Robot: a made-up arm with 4 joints.
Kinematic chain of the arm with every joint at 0, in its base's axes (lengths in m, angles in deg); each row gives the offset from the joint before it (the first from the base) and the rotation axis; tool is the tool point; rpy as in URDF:
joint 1: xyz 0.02 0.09 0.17 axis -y
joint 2: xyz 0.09 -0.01 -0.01 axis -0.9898 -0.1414 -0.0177
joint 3: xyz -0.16 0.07 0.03 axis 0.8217 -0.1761 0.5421
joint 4: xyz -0.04 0.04 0 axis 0.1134 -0.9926 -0.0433
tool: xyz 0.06 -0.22 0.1 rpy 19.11 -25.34 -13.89
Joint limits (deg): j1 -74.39..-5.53 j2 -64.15..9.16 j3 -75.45..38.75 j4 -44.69..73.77
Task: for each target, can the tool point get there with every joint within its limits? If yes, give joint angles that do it. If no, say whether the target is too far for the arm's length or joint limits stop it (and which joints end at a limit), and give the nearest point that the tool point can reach.
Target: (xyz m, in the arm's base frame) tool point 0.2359 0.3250 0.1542
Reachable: no: joint limits stop it (at a limit: joint 1, joint 2, joint 3) | nearest point 0.1962 0.1982 0.3079 | short by 0.203 m
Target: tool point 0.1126 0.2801 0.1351
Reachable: no: joint limits stop it (at a limit: joint 1, joint 2, joint 3) | nearest point 0.1982 0.1896 0.3019 | short by 0.208 m
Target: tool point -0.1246 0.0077 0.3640
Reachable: yes | joints -11.32 -3.68 -23.32 54.78
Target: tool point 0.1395 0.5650 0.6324
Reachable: no: too far | nearest point 0.0861 0.2392 0.4257 | short by 0.390 m
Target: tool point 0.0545 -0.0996 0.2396
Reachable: yes | joints -48.13 -46.70 -29.18 -21.73
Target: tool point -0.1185 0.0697 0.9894
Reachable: no: too far | nearest point -0.0322 0.0689 0.4791 | short by 0.518 m
